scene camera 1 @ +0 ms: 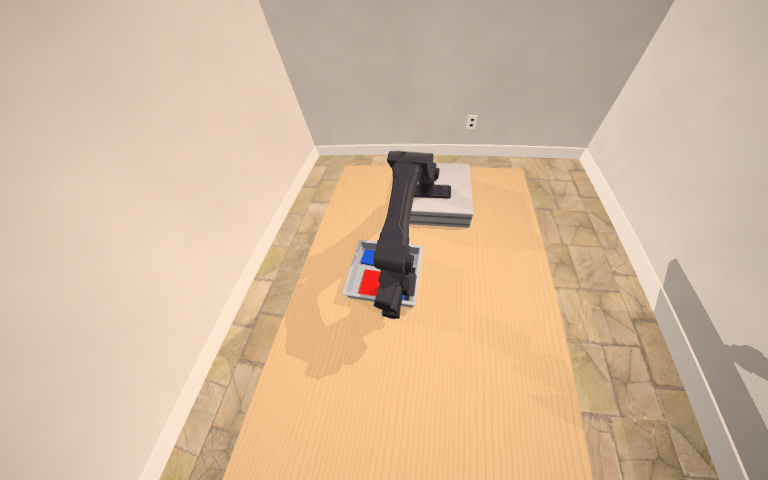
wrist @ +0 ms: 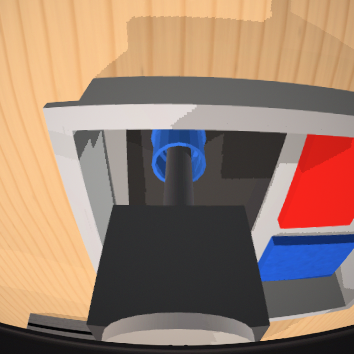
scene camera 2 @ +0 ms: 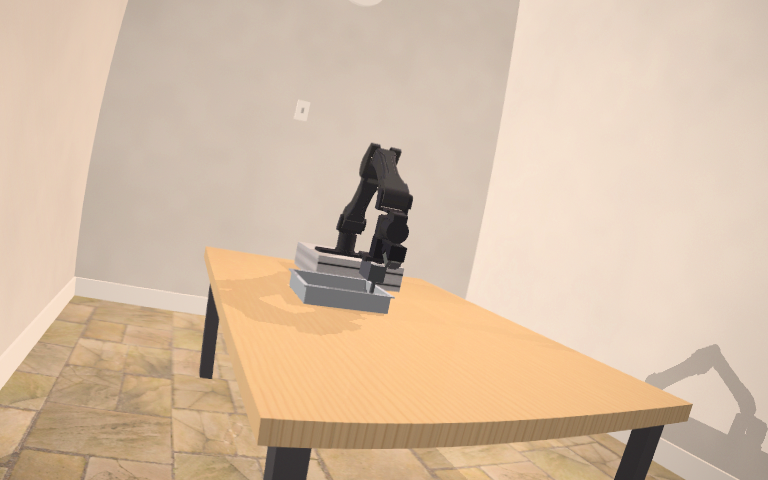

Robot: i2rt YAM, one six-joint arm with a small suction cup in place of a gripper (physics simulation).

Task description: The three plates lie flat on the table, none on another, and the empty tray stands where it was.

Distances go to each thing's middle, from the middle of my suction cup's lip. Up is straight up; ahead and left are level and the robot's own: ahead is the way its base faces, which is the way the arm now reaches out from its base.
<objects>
My suction cup is 50 mm past the black plate (wrist: 239, 164), 10 mm to the left of it and 10 mm above it. Also, from my suction cup: red plate (wrist: 312, 200) (110 mm to the right, 40 mm behind, 10 mm below); blue plate (wrist: 285, 257) (140 mm behind, 120 mm to the right, 10 mm below); grey tray (scene camera 2: 313, 288) (80 mm behind, 70 mm to the right).
</objects>
